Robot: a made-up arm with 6 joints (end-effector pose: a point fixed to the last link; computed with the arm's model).
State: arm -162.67 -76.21 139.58 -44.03 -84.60 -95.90
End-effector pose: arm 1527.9 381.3 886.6 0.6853 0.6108 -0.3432 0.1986
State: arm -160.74 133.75 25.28 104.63 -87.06 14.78
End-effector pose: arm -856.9 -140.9 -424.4 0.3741 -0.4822 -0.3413 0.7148
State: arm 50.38 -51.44 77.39 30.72 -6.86 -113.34
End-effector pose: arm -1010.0 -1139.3 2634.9 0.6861 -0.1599 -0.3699 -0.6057
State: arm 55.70 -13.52 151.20 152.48 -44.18 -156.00
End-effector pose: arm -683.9 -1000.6 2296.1 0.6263 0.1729 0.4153 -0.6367
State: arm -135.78 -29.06 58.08 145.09 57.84 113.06
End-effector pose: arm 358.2 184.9 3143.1 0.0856 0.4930 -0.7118 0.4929
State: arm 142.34 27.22 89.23 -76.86 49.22 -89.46
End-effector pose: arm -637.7 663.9 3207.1 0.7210 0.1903 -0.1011 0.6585
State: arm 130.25 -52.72 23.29 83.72 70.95 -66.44
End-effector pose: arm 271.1 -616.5 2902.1 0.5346 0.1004 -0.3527 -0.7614
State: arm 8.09 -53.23 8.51 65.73 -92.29 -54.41
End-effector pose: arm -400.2 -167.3 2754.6 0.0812 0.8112 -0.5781 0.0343
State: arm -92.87 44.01 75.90 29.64 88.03 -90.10
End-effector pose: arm 10.8 -1422.5 2808.7 0.4176 0.6253 -0.0236 0.6589
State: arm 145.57 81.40 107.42 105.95 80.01 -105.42
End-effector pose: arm -1727.0 956.7 1966.2 0.2512 0.3214 -0.8552 -0.3199
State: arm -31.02 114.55 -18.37 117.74 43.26 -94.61
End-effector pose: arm 430.5 -95.5 -17.0 0.3639 -0.6204 -0.3209 0.6162
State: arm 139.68 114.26 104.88 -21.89 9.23 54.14
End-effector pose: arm -1645.1 1480.3 909.3 0.0126 0.2884 0.7721 0.5661
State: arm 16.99 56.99 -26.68 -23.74 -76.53 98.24
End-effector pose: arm 1074.8 388.2 833.7 0.0007 0.2812 0.8931 -0.3511
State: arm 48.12 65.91 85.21 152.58 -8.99 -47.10
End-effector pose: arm 1312.4 1543.8 2259.0 0.7620 0.3233 0.0371 0.5599
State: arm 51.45 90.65 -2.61 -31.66 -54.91 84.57
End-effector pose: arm 697.9 964.9 197.9 0.2126 0.1622 0.8674 -0.4196
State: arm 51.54 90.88 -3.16 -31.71 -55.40 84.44
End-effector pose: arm 686.3 954.4 194.6 0.2068 0.1576 0.8658 -0.4276
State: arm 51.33 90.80 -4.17 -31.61 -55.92 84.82
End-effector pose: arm 678.1 938.0 197.0 0.1989 0.1516 0.8657 -0.4336
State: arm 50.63 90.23 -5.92 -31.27 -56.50 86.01
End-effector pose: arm 674.9 912.3 208.4 0.1869 0.1435 0.8684 -0.4364
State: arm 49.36 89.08 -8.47 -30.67 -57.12 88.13
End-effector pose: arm 677.3 876.5 230.7 0.1704 0.1340 0.8741 -0.4346
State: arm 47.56 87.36 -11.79 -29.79 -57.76 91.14
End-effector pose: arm 683.3 831.2 264.0 0.1494 0.1231 0.8829 -0.4278
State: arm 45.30 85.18 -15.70 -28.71 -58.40 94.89
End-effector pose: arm 690.8 777.9 306.3 0.1242 0.1123 0.8940 -0.4157
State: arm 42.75 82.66 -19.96 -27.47 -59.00 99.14
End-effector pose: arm 697.2 720.1 355.4 0.0966 0.1023 0.9063 -0.3984
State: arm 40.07 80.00 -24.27 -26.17 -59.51 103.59
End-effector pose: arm 701.0 661.3 407.3 0.0685 0.0941 0.9188 -0.3770
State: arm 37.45 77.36 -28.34 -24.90 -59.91 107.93
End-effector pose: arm 702.0 605.9 458.3 0.0423 0.0882 0.9305 -0.3531
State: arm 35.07 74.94 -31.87 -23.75 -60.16 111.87
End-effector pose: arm 701.2 557.6 504.3 0.0204 0.0847 0.9405 -0.3285
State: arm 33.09 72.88 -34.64 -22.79 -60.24 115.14
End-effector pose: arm 700.6 519.5 542.2 0.0046 0.0830 0.9485 -0.3057
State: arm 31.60 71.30 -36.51 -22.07 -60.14 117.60
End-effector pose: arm 702.0 493.1 569.6 0.0042 -0.0829 -0.9545 0.2864
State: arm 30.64 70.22 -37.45 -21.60 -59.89 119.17
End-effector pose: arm 707.2 478.8 586.4 0.0059 -0.0838 -0.9586 0.2720
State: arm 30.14 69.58 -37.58 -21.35 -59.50 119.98
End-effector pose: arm 716.4 475.0 594.0 0.0016 -0.0854 -0.9613 0.2618
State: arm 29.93 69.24 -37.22 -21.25 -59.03 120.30
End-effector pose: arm 728.0 477.5 595.7 0.0062 0.0875 0.9630 -0.2547
